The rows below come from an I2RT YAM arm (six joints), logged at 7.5 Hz.
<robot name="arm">
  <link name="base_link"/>
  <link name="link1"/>
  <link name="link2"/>
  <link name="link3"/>
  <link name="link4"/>
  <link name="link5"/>
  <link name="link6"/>
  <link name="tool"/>
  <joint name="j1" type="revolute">
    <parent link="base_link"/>
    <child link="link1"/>
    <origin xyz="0 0 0.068" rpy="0 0 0"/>
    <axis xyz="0 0 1"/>
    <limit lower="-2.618" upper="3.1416"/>
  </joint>
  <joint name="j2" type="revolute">
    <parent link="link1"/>
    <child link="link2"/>
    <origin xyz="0.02 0.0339 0.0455" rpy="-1.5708 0 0"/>
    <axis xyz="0 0 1"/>
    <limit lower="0" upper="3.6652"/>
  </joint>
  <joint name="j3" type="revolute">
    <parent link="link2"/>
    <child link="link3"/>
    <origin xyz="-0.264 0 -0.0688" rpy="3.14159 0 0"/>
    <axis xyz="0 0 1"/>
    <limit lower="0" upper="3.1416"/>
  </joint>
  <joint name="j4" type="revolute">
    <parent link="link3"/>
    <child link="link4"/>
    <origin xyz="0.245 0.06 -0.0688" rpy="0 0 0"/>
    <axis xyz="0 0 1"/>
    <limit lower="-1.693" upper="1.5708"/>
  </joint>
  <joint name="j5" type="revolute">
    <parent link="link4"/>
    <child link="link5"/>
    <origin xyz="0.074 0.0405 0.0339" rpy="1.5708 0 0"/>
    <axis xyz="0 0 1"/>
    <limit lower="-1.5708" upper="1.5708"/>
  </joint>
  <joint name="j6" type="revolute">
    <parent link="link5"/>
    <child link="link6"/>
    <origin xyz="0.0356 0 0.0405" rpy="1.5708 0 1.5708"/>
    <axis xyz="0 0 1"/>
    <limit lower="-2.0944" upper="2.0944"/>
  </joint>
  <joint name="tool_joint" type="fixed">
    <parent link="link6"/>
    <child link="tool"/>
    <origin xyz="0 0 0" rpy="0 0 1.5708"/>
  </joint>
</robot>
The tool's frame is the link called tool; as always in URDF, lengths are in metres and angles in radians.
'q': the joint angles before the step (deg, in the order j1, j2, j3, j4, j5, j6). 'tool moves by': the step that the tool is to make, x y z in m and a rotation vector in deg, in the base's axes. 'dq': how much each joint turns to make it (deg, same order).
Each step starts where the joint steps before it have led.
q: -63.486 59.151 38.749 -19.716 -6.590 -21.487
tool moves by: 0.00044 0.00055 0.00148 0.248 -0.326 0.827
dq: 0.027 -0.080 0.326 -0.508 -0.871 -0.210
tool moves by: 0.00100 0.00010 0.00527 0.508 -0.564 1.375
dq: 0.001 0.060 1.294 -1.484 -1.521 -0.335
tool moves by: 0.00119 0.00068 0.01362 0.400 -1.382 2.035
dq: -0.042 -0.242 2.878 -2.909 -2.499 -0.271
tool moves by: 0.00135 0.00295 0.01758 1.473 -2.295 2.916
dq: 0.036 -0.313 3.848 -4.406 -3.950 0.205
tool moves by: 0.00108 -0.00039 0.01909 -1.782 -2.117 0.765
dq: 0.007 -0.264 3.314 -0.931 -1.281 0.387
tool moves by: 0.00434 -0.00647 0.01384 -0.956 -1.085 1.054
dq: 0.086 1.845 3.544 -0.406 -1.099 -0.160
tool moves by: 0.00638 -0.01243 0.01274 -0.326 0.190 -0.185
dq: 0.090 3.546 4.655 -0.931 0.409 -0.095
